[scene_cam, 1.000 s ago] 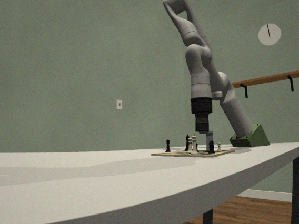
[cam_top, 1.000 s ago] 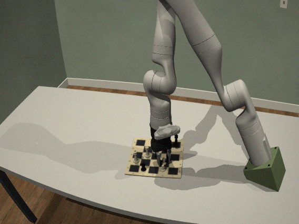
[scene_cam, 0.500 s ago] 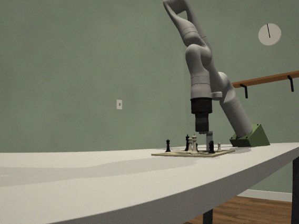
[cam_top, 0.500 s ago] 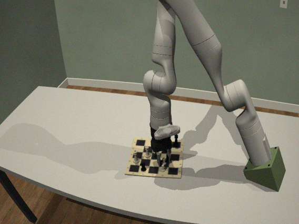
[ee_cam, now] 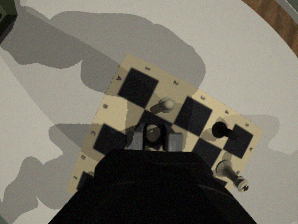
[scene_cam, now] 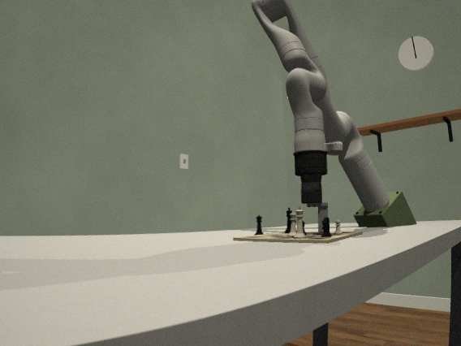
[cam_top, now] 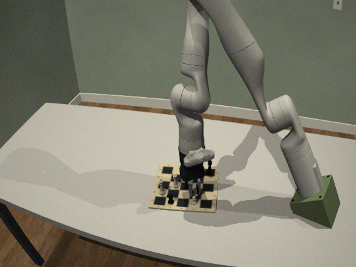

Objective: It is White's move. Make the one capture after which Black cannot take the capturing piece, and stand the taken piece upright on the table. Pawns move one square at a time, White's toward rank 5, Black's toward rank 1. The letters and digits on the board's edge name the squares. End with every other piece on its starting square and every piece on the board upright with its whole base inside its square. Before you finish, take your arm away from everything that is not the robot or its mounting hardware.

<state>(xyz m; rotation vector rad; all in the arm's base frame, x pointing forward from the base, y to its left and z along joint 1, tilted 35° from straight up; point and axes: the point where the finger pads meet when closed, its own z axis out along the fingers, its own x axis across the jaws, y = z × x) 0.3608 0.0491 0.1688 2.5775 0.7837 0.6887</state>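
Right now my hand is 40 mm short of the board, 30 mm to the left of it and 30 mm above it.
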